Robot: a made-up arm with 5 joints. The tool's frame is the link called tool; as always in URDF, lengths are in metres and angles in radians. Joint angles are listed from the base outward.
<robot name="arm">
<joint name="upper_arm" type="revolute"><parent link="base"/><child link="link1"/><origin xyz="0.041 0 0.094" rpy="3.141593 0 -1.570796"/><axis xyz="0 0 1"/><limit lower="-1.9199" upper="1.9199"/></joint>
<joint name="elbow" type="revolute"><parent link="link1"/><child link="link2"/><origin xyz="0.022 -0.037 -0.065" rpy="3.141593 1.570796 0"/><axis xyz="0 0 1"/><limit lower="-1.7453" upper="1.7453"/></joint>
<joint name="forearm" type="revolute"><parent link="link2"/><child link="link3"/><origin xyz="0.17 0.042 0" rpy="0 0 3.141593"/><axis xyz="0 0 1"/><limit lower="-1.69" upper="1.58"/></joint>
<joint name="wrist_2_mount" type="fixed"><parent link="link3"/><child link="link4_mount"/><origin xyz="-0.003 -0.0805 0"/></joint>
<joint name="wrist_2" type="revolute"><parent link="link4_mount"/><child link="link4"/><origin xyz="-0.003 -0.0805 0" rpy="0 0 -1.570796"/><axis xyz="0 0 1"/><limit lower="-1.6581" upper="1.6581"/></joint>
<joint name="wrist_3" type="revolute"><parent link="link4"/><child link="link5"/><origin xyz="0.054 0 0.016" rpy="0 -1.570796 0"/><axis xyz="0 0 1"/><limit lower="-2.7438" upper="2.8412"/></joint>
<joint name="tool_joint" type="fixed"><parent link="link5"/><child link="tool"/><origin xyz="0 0 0" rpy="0 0 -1.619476"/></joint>
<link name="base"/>
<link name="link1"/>
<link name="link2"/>
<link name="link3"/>
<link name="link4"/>
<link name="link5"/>
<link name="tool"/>
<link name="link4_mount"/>
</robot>
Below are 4 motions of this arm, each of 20 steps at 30 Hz.
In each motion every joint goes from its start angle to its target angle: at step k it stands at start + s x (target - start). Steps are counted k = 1, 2, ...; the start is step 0. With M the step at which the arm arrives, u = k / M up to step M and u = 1 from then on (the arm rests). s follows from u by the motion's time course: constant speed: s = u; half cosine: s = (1 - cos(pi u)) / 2; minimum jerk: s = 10 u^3 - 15 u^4 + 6 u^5.
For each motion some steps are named. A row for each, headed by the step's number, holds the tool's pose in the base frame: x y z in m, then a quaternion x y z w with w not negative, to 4 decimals.
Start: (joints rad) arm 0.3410 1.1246 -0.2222 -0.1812 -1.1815
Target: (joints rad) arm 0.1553 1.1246 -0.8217 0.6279 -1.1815
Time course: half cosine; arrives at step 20
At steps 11, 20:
11: 0.4135 -0.0948 0.0743 0.1702 -0.3129 -0.6245 0.6951
20: 0.4315 -0.0672 0.1089 0.1610 -0.2702 -0.6062 0.7304

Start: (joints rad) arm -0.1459 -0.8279 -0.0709 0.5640 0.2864
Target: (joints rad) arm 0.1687 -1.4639 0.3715 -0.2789 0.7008
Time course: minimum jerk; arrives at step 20
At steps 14, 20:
14: 0.0128 -0.0027 0.4294 -0.3380 -0.9231 0.0424 0.1782
20: -0.0074 0.0022 0.4175 -0.3970 -0.9124 0.0238 0.0967

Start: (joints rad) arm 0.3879 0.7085 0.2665 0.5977 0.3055
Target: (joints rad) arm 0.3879 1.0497 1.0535 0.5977 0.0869
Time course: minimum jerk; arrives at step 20
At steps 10, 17, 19, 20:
10: 0.2024 -0.0724 0.0288 0.0739 0.2693 -0.1151 0.9533
17: 0.1170 -0.0375 0.0402 0.1120 0.5106 -0.1459 0.8399
19: 0.1129 -0.0359 0.0423 0.1132 0.5228 -0.1469 0.8320
20: 0.1127 -0.0358 0.0424 0.1132 0.5234 -0.1469 0.8317

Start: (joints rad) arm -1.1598 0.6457 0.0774 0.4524 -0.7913
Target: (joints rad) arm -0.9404 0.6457 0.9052 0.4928 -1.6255
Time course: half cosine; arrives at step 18
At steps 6, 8, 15, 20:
6: 0.1737 0.2506 0.0909 0.0784 -0.0422 0.0281 0.9956
8: 0.1704 0.2234 0.0776 0.0165 -0.0079 -0.0577 0.9982
15: 0.1436 0.1347 0.0600 -0.1976 0.0577 -0.3186 0.9253
20: 0.1387 0.1237 0.0606 -0.2262 0.0610 -0.3487 0.9075

